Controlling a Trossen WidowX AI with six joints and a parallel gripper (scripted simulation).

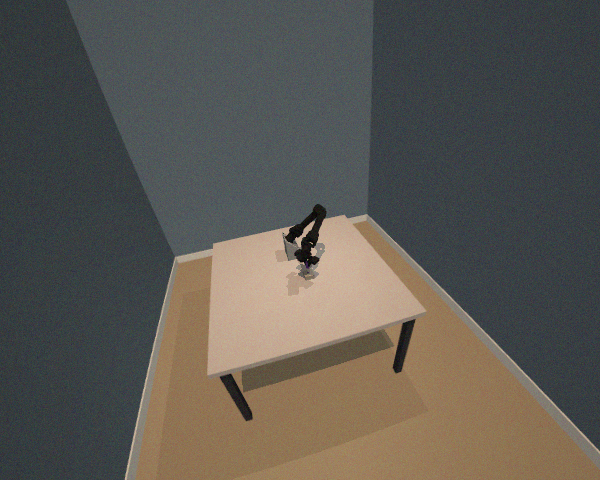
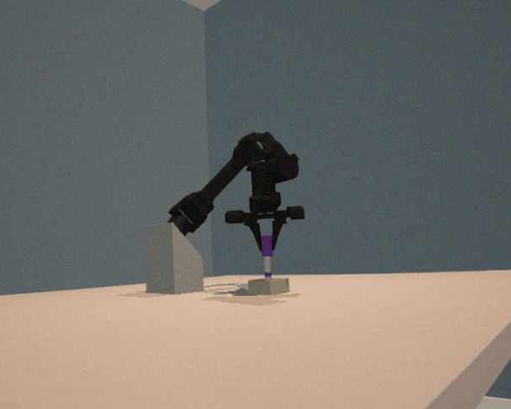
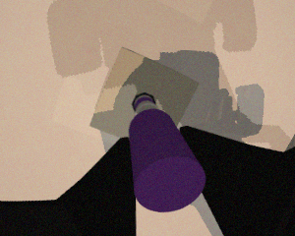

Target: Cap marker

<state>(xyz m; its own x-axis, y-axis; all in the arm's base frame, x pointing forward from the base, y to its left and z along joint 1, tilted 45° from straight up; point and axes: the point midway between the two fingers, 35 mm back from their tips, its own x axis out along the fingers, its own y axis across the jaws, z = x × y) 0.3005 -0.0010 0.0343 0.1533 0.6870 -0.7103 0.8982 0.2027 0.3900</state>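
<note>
Now: the grey holder block 80 mm below my gripper tip. Round my gripper tip: purple cap: 10 mm above.
</note>
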